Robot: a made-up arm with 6 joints.
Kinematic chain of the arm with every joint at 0, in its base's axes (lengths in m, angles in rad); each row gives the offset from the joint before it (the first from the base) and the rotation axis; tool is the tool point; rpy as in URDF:
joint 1: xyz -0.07 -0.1 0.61 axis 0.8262 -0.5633 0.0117
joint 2: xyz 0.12 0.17 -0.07 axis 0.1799 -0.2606 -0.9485
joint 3: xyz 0 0.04 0.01 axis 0.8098 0.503 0.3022
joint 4: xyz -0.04 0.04 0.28 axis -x
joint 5: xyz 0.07 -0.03 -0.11 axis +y
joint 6: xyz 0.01 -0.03 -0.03 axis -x
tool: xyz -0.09 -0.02 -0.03 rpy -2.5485 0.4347 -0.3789
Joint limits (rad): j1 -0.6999..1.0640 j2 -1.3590..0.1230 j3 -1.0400..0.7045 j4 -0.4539..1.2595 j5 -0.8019..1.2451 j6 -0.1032..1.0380
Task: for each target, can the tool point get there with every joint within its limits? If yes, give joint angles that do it. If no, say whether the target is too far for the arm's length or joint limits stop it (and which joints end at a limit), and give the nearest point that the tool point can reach.
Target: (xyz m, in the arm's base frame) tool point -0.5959 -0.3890 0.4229
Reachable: no: joint limits stop it (at a limit: joint 1, joint 2, joint 3, joint 4) | nearest point -0.3250 -0.1252 0.7395 | short by 0.493 m
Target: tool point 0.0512 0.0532 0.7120
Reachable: yes | joints 0.2555 -1.0436 -0.1680 0.1508 -0.4147 0.0622
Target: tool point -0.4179 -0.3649 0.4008
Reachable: no: joint limits stop it (at a limit: joint 1, joint 2, joint 3, joint 4) | nearest point -0.3094 -0.1323 0.7362 | short by 0.422 m
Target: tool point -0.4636 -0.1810 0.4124
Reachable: no: joint limits stop it (at a limit: joint 1, joint 2, joint 3, joint 4) | nearest point -0.3261 -0.0992 0.7272 | short by 0.353 m
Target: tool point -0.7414 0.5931 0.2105
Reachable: no: too far | nearest point -0.1607 0.3252 0.5200 | short by 0.710 m
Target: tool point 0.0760 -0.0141 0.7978
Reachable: yes | joints 0.6784 -0.9818 0.2228 0.2170 -0.4780 0.8824
